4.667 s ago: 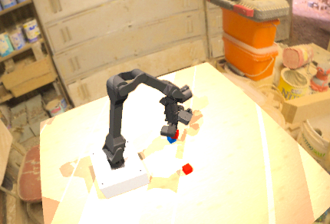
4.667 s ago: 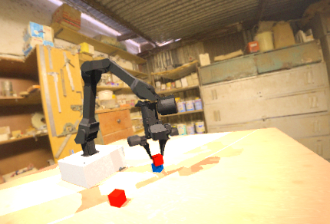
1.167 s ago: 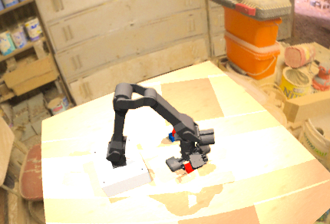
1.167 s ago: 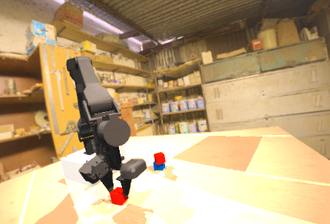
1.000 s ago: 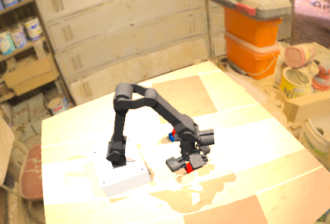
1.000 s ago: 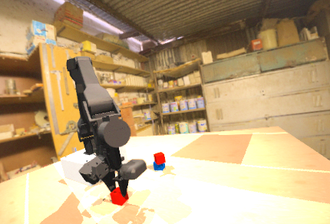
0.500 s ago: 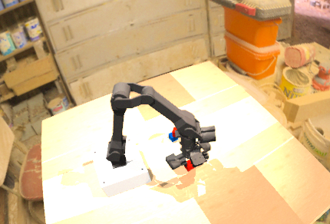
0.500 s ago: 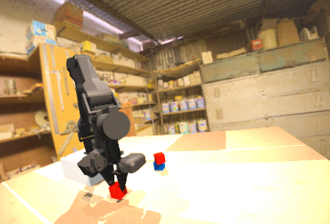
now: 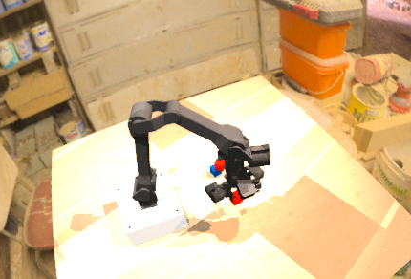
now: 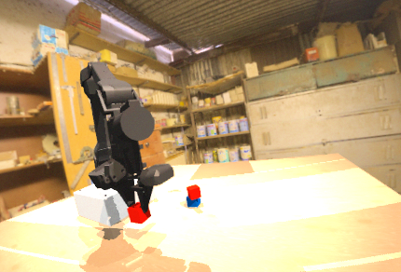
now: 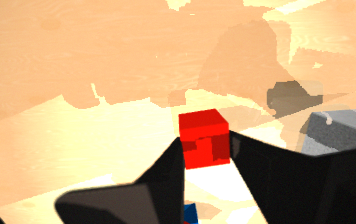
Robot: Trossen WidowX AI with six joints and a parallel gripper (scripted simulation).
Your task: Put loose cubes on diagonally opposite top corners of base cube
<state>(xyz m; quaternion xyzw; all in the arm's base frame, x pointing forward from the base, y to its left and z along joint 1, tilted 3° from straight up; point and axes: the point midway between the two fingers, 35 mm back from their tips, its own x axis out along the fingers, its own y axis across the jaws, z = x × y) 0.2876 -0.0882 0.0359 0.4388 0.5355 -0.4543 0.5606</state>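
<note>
Right now my gripper tip is 19 cm to the right of the red cube, 3 cm above it and 1 cm short of it. The rest, counted from my gripper tip: blue cube 20 cm to the left, 7 cm below, 1 cm behind.
</note>
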